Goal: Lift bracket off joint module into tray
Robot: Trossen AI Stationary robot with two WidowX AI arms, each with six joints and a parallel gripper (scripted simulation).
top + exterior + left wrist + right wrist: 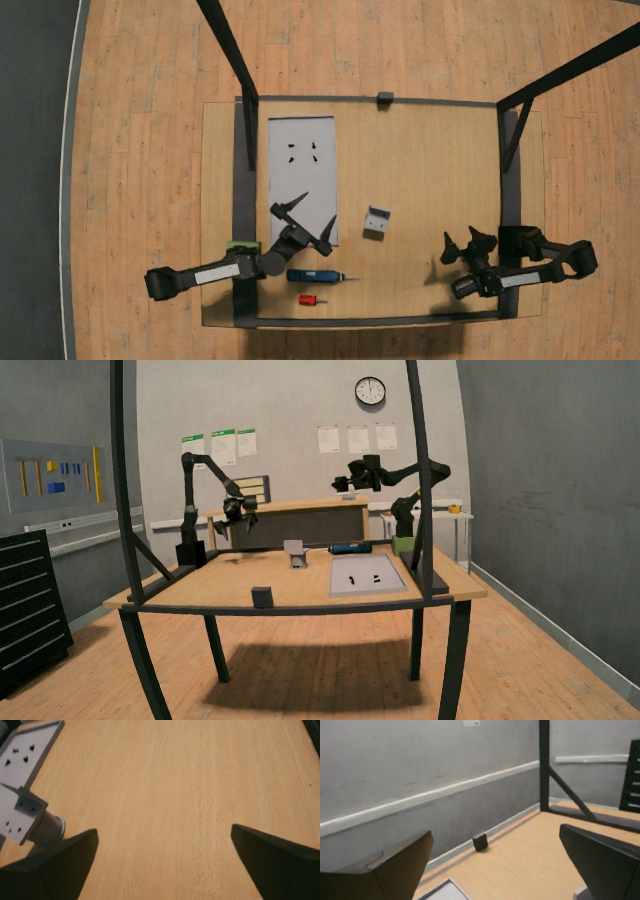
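Right now my right hand is 23 cm above the grey bracket, 20 cm to the right of it and 3 cm short of it. Also, from my right hand: grey joint module 27 cm below, 20 cm to the left, 3 cm ahead; then red tool 29 cm ahead, 28 cm below, 1 cm to the right; then grey tray 29 cm below, 10 cm behind, 3 cm to the right.
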